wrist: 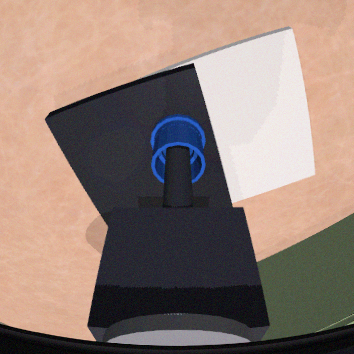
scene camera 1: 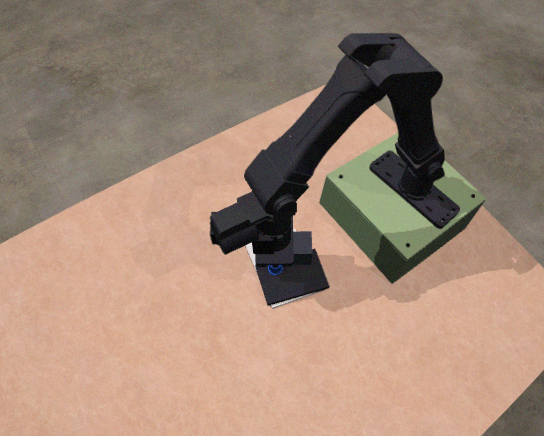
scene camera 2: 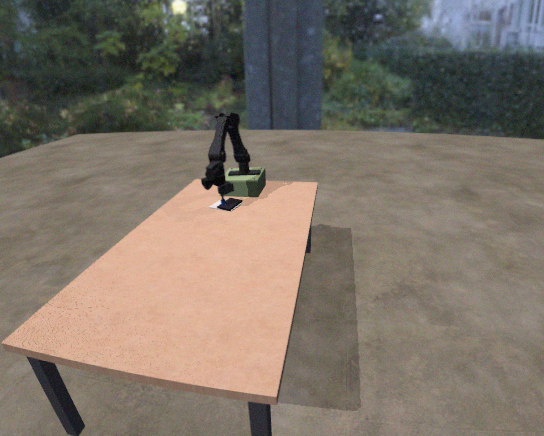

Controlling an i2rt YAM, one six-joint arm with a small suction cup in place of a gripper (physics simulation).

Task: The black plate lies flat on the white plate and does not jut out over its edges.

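Places are measured from the arm's base along level axes (x ahead, y left, z up), in centimetres.
Pixels of known places: hand, its tool point: (wrist: 177,130) (scene camera 1: 275,270) (scene camera 2: 223,206); arm's base, origin of its link: (scene camera 1: 413,189) (scene camera 2: 244,173).
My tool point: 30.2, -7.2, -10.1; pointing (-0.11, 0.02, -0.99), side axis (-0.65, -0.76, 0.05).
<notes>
Ahead of a thing's pixels: the offset from my tool point to its top centre, as dx, dy, dz. "spot": to the spot under its first point. Level surfaces: height alone.
The black plate @[-1.4, +3.2, +1.9] (scene camera 1: 302,281) (scene camera 2: 232,204) (wrist: 116,137) is a thin dark square. It covers part of the white plate @[-2.1, +0.2, -0.3] (wrist: 260,116) and juts past it on one side. In scene camera 1 only thin slivers of the white plate @[spot: +2.1, +6.6, -0.4] (scene camera 1: 289,301) show at the black plate's edges. In scene camera 2 a corner of the white plate (scene camera 2: 215,205) shows to the left. My blue suction cup (scene camera 1: 275,270) (scene camera 2: 223,201) (wrist: 178,140) sits on top of the black plate, near its middle, and grips it. I cannot tell whether the black plate rests on the white plate or hangs just above it.
The green base block (scene camera 1: 365,208) (scene camera 2: 249,183) (wrist: 309,277) carrying the arm stands close beside the plates. Both plates lie on a long wooden table @[dz -0.9] (scene camera 1: 184,346) (scene camera 2: 205,281), near its far end.
</notes>
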